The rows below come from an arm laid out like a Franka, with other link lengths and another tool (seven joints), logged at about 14 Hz.
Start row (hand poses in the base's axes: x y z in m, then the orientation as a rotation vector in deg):
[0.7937 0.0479 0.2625 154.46 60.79 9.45]
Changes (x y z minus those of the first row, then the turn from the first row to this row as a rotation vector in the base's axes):
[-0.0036 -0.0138 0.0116 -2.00 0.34 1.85]
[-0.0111 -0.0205 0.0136 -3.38 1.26 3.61]
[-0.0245 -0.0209 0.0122 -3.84 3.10 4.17]
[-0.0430 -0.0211 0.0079 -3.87 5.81 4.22]
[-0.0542 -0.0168 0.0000 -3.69 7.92 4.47]
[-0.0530 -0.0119 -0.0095 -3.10 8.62 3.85]
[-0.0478 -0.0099 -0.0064 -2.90 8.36 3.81]
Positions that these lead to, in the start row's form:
[0.7901 0.0341 0.2741 151.89 62.98 8.19]
[0.7826 0.0274 0.2761 150.08 65.30 6.50]
[0.7692 0.0270 0.2747 149.97 66.45 3.91]
[0.7507 0.0268 0.2704 150.74 67.25 0.29]
[0.7395 0.0311 0.2625 151.36 68.19 -2.42]
[0.7407 0.0360 0.2530 152.42 67.69 -3.17]
[0.7459 0.0380 0.2561 152.55 67.61 -2.72]

